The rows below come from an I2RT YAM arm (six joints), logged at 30 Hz.
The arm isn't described. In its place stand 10 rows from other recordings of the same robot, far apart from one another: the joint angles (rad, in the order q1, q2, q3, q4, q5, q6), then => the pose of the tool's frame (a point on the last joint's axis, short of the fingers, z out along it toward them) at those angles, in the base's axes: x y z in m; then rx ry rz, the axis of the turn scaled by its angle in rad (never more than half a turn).
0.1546 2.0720 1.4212 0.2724 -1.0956 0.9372 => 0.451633, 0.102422, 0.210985, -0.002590, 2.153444, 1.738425
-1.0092 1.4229 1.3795 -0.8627 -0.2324 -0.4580 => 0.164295, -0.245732, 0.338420, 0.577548, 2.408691, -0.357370
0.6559 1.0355 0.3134 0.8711 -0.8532 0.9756 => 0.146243, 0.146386, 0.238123, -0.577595, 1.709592, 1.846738
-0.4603 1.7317 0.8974 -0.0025 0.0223 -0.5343 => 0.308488, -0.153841, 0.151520, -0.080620, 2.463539, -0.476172
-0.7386 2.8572 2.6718 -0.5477 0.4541 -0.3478 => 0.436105, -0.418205, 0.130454, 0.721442, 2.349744, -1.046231
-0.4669 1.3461 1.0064 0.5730 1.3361 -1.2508 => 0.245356, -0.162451, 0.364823, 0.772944, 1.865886, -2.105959
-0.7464 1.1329 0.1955 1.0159 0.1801 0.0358 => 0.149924, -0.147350, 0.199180, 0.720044, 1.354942, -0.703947
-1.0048 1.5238 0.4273 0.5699 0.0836 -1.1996 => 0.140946, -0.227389, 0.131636, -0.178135, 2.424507, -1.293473
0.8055 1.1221 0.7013 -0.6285 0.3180 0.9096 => 0.151652, 0.141808, 0.212572, 0.242103, 2.545903, 0.247494
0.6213 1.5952 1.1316 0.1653 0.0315 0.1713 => 0.307324, 0.218627, 0.289327, -0.402620, 1.858283, 0.514530
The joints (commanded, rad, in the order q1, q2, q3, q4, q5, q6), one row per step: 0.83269 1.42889 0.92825 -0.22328 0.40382 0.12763; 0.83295 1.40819 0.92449 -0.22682 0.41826 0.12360; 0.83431 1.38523 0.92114 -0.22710 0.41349 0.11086; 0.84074 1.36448 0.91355 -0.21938 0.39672 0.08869; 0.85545 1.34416 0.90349 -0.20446 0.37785 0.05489; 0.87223 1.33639 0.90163 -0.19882 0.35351 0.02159; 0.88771 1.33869 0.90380 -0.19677 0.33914 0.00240; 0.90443 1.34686 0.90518 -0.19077 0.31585 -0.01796; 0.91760 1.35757 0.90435 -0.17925 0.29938 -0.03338; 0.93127 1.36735 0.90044 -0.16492 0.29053 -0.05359; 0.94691 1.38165 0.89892 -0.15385 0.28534 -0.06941; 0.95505 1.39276 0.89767 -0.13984 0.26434 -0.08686; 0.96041 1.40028 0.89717 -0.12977 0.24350 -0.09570; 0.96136 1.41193 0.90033 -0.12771 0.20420 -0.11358; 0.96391 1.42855 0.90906 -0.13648 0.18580 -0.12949; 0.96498 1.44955 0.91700 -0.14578 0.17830 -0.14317; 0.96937 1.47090 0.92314 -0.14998 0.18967 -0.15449
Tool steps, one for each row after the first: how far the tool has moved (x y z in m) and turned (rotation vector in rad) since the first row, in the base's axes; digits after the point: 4 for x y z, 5 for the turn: -0.0021 -0.0029 0.0045 0.00046 -0.01701 -0.00819; -0.0048 -0.0050 0.0098 0.00721 -0.03083 0.00427; -0.0086 -0.0056 0.0136 0.01317 -0.04278 0.03652; -0.0141 -0.0043 0.0169 0.01443 -0.06060 0.08539; -0.0188 -0.0010 0.0187 0.00872 -0.06761 0.14052; -0.0220 0.0030 0.0189 0.00249 -0.06869 0.17850; -0.0252 0.0082 0.0175 -0.00245 -0.06487 0.22561; -0.0272 0.0129 0.0151 -0.00616 -0.06319 0.26090; -0.0295 0.0172 0.0123 -0.01618 -0.06707 0.29344; -0.0318 0.0222 0.0087 -0.02828 -0.06737 0.32266; -0.0330 0.0261 0.0063 -0.03007 -0.06648 0.35778; -0.0339 0.0289 0.0047 -0.02540 -0.06297 0.38494; -0.0339 0.0317 0.0024 -0.02461 -0.04953 0.42808; -0.0335 0.0348 -0.0004 -0.03851 -0.03624 0.45524; -0.0322 0.0377 -0.0048 -0.05952 -0.02201 0.47113; -0.0313 0.0408 -0.0094 -0.08587 -0.01663 0.47411
